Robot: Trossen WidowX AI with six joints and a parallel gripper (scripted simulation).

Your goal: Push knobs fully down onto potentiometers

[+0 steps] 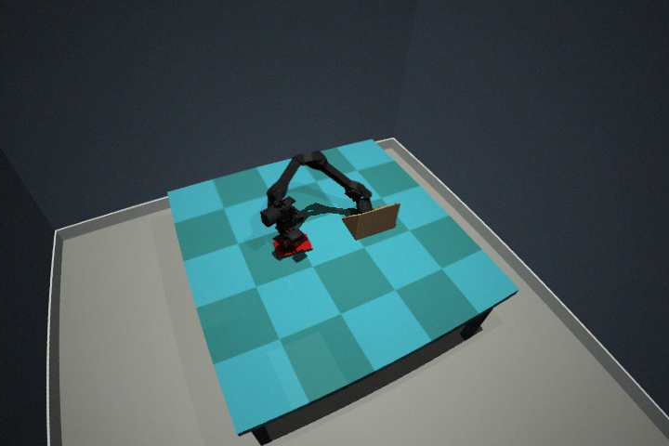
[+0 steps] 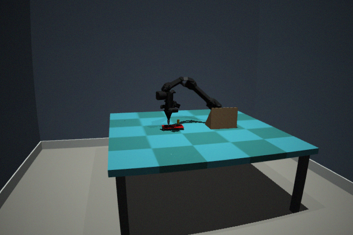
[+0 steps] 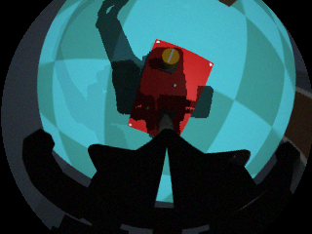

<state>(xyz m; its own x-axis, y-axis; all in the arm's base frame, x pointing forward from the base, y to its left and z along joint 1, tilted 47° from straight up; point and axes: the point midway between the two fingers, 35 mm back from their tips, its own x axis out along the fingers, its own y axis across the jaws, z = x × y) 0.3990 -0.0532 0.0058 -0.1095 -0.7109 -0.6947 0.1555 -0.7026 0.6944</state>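
The potentiometer knob is 20 mm below my gripper tip.
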